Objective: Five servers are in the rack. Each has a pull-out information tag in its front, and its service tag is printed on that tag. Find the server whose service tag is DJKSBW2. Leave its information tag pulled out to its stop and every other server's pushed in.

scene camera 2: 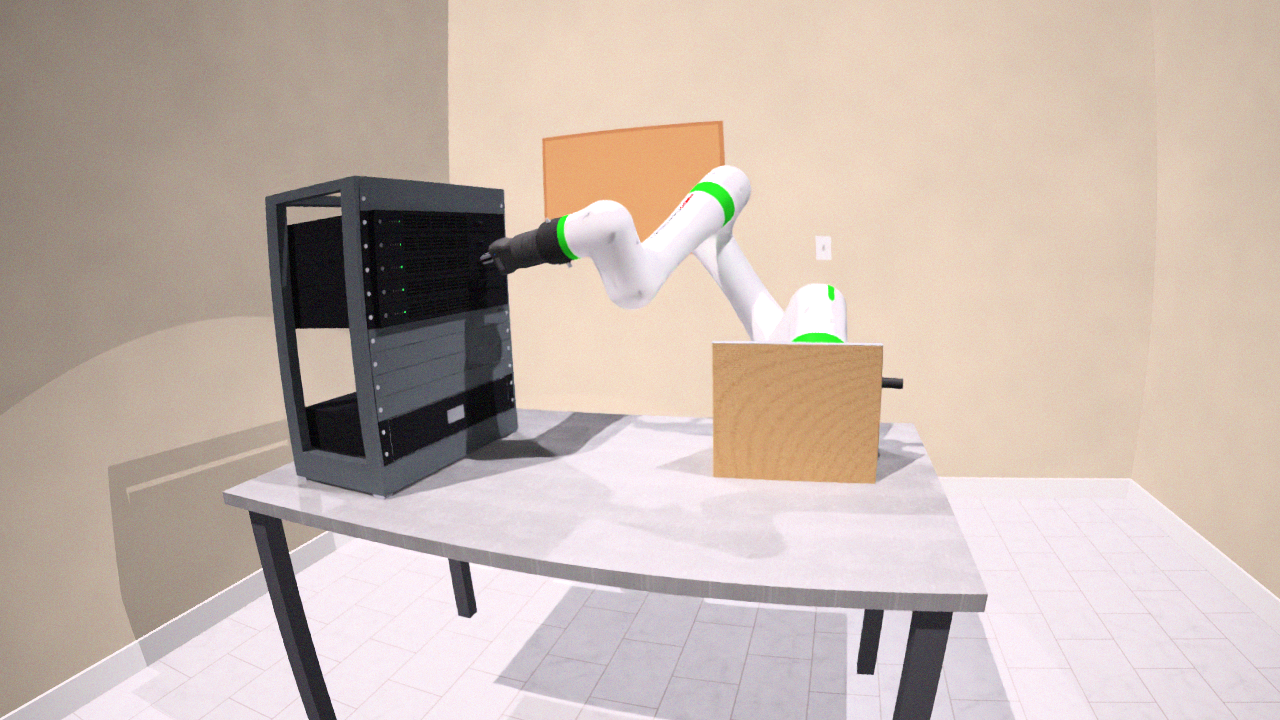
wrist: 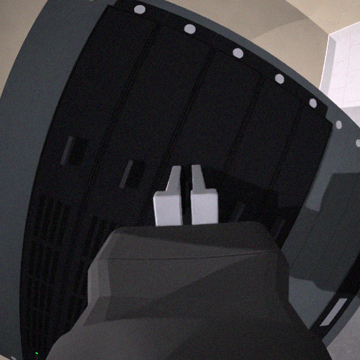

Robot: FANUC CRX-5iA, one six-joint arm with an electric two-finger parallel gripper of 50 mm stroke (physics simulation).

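Places are measured from the arm's base along level axes (x left, y back, z up), in metres.
Pixels of known places: gripper, fingertip midpoint: [scene camera 2: 484, 258]; arm's base, origin of the base link: [scene camera 2: 816, 386].
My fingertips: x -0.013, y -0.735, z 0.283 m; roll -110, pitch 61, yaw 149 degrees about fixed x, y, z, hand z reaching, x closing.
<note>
Ahead of a thing's pixels: the offset from my fingertips to its middle. "spot": to the spot under its first point. Level surfaces: height alone.
Five black servers {spot: dz +0.006, dx +0.168, dy -0.027 m} [scene camera 2: 434, 259] [wrist: 180, 80] are stacked in the upper part of the grey rack [scene camera 2: 364, 358] [wrist: 22, 115]. My gripper [scene camera 2: 485, 260] [wrist: 186, 180] is at their front, shut on the dark information tag [wrist: 186, 192] of the third server from the top. How far this tag stands out is too dark to tell. In the wrist view, the top server's tag [wrist: 66, 150] and the second server's tag [wrist: 126, 174] look pushed in. The fourth server's tag [wrist: 239, 212] and the fifth server's tag [wrist: 279, 228] are in shadow beside the gripper body. No service tag print is readable.
Grey blank panels [scene camera 2: 438, 358] fill the rack below the servers. A black unit [scene camera 2: 416, 431] with a pale label {spot: dz -0.333, dx +0.119, dy -0.036 m} [scene camera 2: 455, 412] [wrist: 333, 312] sits at the bottom. The rack stands on the table {dz -0.450 m} [scene camera 2: 626, 537]. A wooden panel [scene camera 2: 794, 411] stands upright before the robot's base.
</note>
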